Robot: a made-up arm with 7 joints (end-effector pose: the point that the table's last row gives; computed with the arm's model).
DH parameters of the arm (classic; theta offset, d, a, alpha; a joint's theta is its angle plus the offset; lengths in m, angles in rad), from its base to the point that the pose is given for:
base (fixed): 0 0 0 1.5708
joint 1: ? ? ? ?
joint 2: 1.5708 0 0 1.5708
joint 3: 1.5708 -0.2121 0 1.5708
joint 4: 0 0 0 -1.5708
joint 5: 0 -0.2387 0 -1.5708
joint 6: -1.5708 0 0 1.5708
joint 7: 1.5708 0 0 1.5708
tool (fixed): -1.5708 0 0 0
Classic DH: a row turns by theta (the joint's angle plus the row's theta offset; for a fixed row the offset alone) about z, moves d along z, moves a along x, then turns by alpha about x.
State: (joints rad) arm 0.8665 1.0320 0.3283 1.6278 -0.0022 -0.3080 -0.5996
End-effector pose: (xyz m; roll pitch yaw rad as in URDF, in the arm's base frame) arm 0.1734 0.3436 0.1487 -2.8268 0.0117 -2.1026
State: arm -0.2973 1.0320 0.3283 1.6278 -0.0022 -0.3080 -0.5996
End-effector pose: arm 0.2052 0.3436 -0.1004 2.3548 -0.4791 -1.8114
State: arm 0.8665 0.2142 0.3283 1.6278 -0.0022 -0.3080 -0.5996
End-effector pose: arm 0.2814 0.2511 0.0569 -2.4213 -0.3235 -2.8052
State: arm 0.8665 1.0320 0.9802 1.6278 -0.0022 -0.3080 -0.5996
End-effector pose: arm 0.0341 0.4057 0.1452 -2.2132 0.0052 -1.8735
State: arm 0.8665 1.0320 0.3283 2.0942 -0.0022 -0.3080 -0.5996
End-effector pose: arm 0.1194 0.2476 0.1554 -2.8595 0.4580 -2.2433
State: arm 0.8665 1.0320 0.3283 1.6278 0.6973 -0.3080 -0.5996
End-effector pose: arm 0.1734 0.3436 0.1487 -2.5771 -0.0982 -2.7597
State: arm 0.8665 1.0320 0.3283 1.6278 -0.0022 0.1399 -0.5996
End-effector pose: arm 0.1734 0.3436 0.1487 -2.8544 -0.4170 -1.9691
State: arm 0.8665 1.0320 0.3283 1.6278 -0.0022 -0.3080 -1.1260
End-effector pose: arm 0.1734 0.3436 0.1487 -2.3004 0.0117 -2.1026
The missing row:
joint 1: 1.5708 -0.1338 0 1.5708
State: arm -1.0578 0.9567 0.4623 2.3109 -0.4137 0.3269 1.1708
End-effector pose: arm 0.1077 0.2209 -0.1204 0.0656 -0.1674 -1.5630
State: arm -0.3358 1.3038 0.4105 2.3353 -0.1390 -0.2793 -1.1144
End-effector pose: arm 0.1669 0.1972 -0.0011 2.8959 0.0577 -2.4953
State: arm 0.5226 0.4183 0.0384 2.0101 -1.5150 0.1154 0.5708
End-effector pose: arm 0.2358 0.1863 0.0231 2.0142 0.2116 -1.3038
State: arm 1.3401 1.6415 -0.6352 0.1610 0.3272 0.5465 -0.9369
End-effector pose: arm -0.0017 0.5820 0.0320 1.9273 -0.9058 0.7131
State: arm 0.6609 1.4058 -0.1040 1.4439 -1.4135 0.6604 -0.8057
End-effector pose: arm 0.2252 0.3688 0.0940 -2.6852 0.3230 -0.1937
